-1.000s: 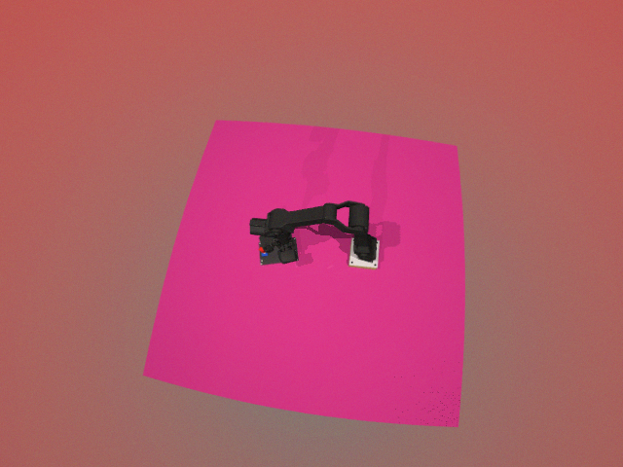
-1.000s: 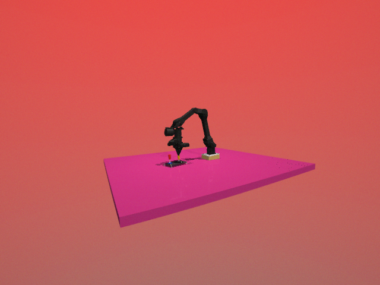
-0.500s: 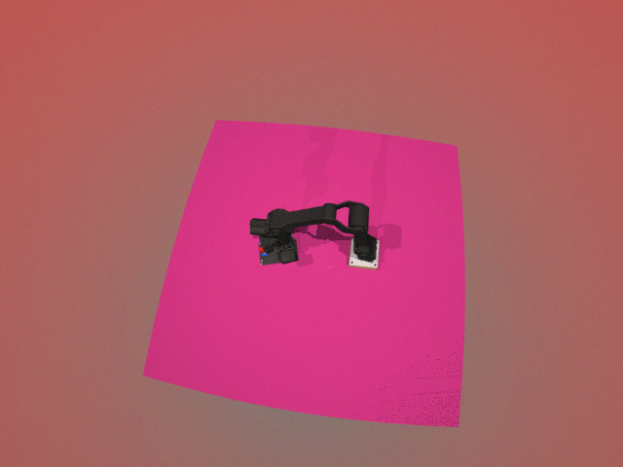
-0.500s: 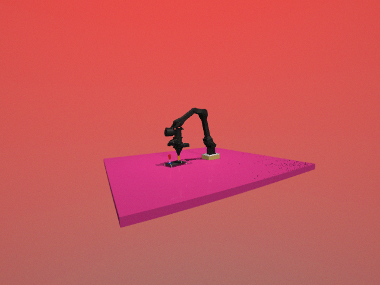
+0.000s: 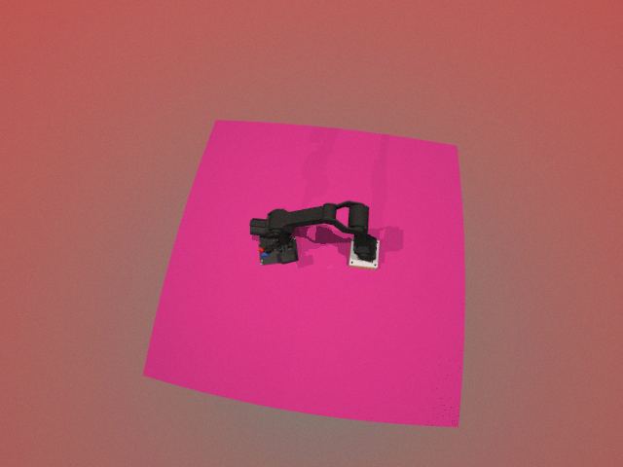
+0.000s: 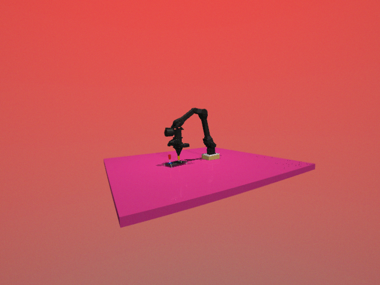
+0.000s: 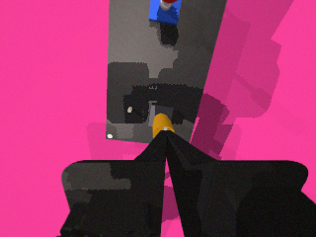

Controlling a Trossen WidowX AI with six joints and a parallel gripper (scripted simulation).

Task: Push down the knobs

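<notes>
Now: the orange knob 10 mm below my gripper tip. Also, from my gripper tip: red knob: 80 mm ahead, 50 mm to the left, 10 mm above.
</notes>
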